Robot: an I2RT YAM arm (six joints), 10 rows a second.
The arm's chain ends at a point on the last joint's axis. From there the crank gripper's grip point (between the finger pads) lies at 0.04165 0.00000 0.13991 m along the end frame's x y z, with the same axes.
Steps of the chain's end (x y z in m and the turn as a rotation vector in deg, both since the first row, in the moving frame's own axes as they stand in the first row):
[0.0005 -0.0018 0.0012 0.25 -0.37 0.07]
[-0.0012 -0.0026 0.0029 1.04 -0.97 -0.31]
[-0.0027 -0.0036 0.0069 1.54 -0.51 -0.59]
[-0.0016 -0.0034 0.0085 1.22 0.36 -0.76]
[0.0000 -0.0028 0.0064 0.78 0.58 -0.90]
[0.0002 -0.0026 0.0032 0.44 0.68 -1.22]
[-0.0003 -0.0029 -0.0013 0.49 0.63 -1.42]
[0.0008 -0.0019 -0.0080 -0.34 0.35 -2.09]
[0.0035 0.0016 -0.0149 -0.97 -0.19 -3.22]
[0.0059 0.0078 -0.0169 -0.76 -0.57 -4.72]
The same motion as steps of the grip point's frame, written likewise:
[-0.0004 -0.0024 0.0015 0.25 -0.37 0.07]
[-0.0036 -0.0054 0.0036 1.04 -0.97 -0.31]
[-0.0040 -0.0078 0.0072 1.54 -0.51 -0.59]
[-0.0007 -0.0069 0.0082 1.22 0.36 -0.76]
[0.0014 -0.0054 0.0060 0.78 0.58 -0.90]
[0.0018 -0.0046 0.0027 0.44 0.68 -1.22]
[0.0012 -0.0051 -0.0018 0.49 0.63 -1.42]
[0.0016 -0.0026 -0.0083 -0.34 0.35 -2.09]
[0.0030 0.0016 -0.0148 -0.97 -0.19 -3.22]
[0.0044 0.0063 -0.0165 -0.76 -0.57 -4.72]

